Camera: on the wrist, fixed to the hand. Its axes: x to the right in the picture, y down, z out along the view.
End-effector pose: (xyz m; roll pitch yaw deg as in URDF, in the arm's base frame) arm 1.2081 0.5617 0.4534 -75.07 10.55 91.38
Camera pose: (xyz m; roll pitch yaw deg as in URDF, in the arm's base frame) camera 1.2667 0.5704 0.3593 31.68 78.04 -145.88
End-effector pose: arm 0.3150 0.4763 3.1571 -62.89 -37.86 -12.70
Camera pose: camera 0.3862 0.4211 3.0919 -68.06 43.37 18.59
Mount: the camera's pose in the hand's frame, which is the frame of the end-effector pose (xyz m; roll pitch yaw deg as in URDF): 0.0244 0.0730 -0.0803 -2.67 4.86 86.03
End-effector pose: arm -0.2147 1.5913 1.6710 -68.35 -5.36 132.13
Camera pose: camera -0.2017 1.6481 1.5762 -31.28 70.83 -166.61
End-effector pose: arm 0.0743 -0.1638 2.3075 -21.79 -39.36 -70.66
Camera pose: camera 0.1377 -0.2299 2.2444 -45.87 17.60 -1.38
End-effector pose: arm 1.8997 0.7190 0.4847 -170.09 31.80 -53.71
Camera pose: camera 1.8636 0.6233 0.5284 146.08 6.36 -142.99
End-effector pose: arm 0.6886 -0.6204 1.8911 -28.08 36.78 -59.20
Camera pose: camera 0.6892 -0.5695 1.7922 37.83 28.42 48.65
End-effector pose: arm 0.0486 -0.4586 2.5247 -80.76 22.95 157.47
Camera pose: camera 0.0843 -0.4003 2.4370 75.51 70.54 -35.72
